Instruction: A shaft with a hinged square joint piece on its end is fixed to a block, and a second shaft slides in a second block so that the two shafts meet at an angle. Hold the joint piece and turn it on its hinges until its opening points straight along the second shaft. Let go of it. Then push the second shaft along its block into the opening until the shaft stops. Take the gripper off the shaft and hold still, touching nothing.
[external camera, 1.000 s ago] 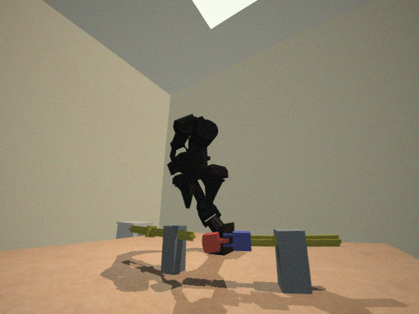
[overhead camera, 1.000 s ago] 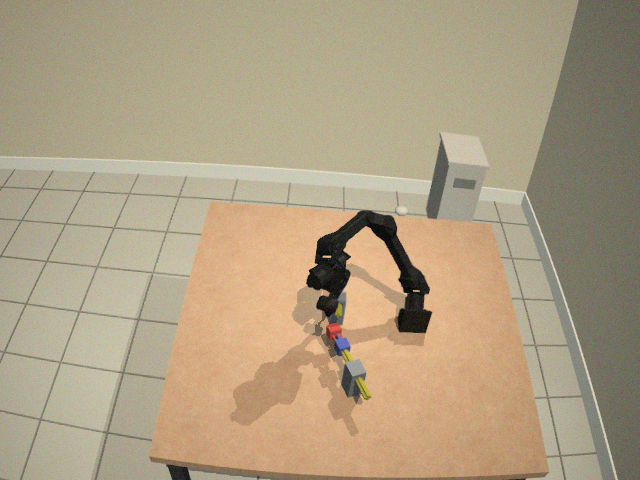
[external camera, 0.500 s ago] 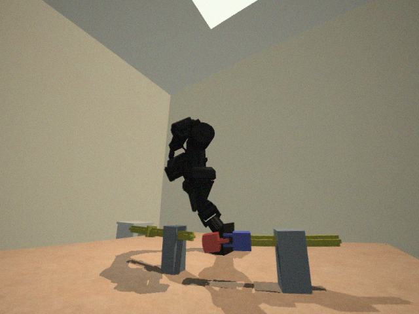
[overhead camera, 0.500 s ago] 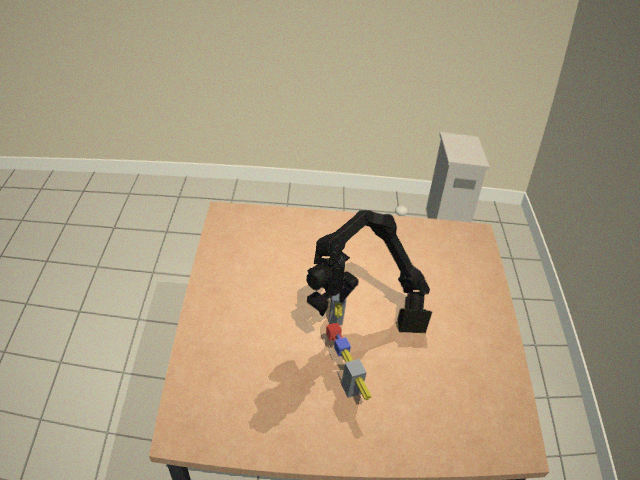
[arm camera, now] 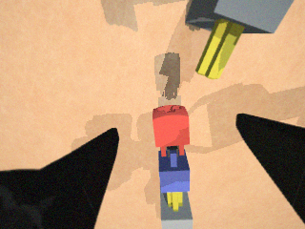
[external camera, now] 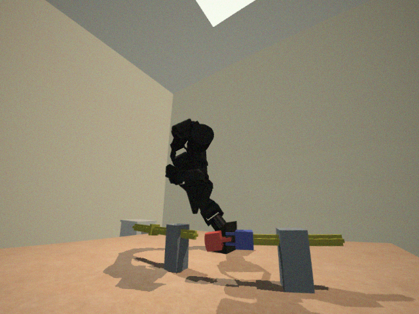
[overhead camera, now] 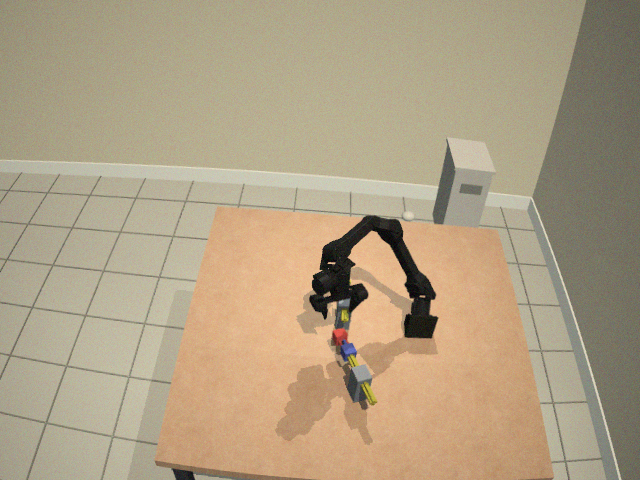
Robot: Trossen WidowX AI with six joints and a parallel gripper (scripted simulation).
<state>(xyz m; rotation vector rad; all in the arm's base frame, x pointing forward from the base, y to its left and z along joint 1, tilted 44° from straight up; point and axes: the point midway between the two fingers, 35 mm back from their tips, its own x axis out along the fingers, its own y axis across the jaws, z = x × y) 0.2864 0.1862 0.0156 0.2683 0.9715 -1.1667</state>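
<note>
Right now my gripper tip is 7 cm above the red joint piece, 4 cm to the right of it and 2 cm past it.
</note>
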